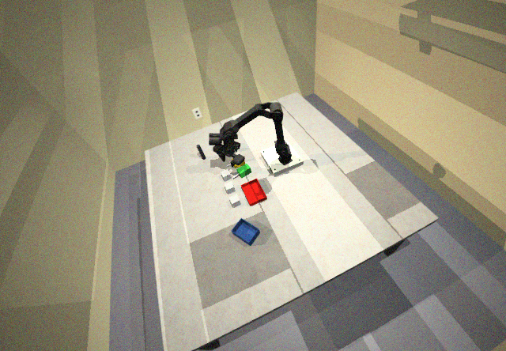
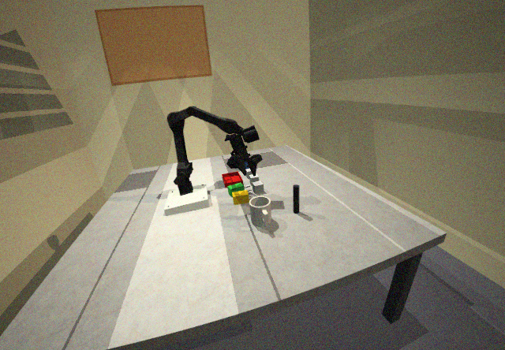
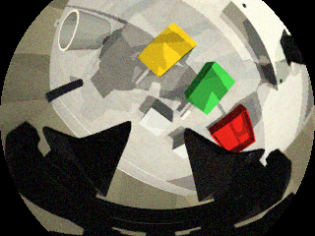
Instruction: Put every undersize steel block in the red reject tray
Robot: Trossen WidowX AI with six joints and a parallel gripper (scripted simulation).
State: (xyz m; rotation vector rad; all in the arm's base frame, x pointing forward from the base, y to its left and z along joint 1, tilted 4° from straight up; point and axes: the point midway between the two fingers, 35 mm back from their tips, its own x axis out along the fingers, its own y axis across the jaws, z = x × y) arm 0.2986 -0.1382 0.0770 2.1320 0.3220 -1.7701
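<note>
Right now my gripper tip is 40 mm past the green GO gauge, 40 mm to the right of it and 80 mm above it. From my gripper tip the other things lie so: red reject tray 40 mm behind, 200 mm to the left, 90 mm below; then yellow block 50 mm behind, 50 mm to the right, 80 mm below; then steel block 60 mm ahead, 100 mm to the left, 80 mm below.
</note>
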